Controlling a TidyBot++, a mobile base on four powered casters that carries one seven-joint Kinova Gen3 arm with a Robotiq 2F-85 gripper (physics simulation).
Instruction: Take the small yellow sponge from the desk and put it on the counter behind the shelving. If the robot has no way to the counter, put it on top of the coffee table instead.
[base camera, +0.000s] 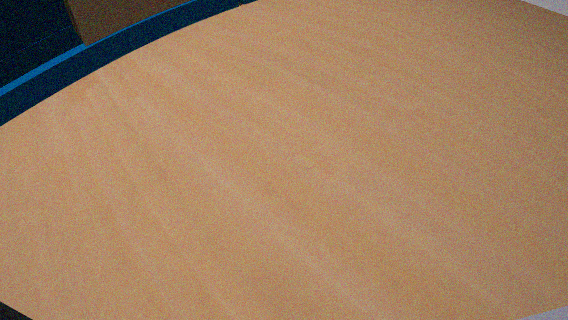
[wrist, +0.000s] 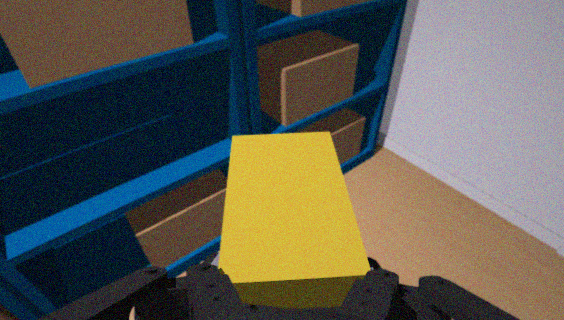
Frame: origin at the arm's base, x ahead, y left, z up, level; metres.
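Where they show: gripper, fingertip midpoint: (wrist: 291, 264).
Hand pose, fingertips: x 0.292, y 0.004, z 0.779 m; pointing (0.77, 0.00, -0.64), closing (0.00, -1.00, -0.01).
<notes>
After its pixels a point has its place.
My gripper (wrist: 291, 264) @(x 0.292, y 0.004, z 0.779 m) is shut on the yellow sponge (wrist: 292, 205) @(x 0.304, y 0.004, z 0.811 m), which sticks out ahead of the black fingers in the wrist view. The blue shelving (wrist: 240, 75) @(x 1.214, y 0.196, z 0.456 m) (base camera: 150, 30) @(x 1.008, y 0.436, z -0.358 m) stands beyond the sponge on the left and centre of the wrist view, and its lower rail crosses the top left of the base view. The counter, the coffee table and the desk do not show in either view.
Brown boxes (wrist: 322, 82) (base camera: 115, 17) stand on the shelving. A white wall (wrist: 485, 90) @(x 1.598, y -0.925, z 0.221 m) rises to the right of the shelving. Wooden floor (wrist: 425, 225) @(x 1.260, y -0.698, z -0.397 m) (base camera: 300, 175) @(x 0.420, y 0.012, z -0.397 m) runs between the shelving and the wall and fills most of the base view.
</notes>
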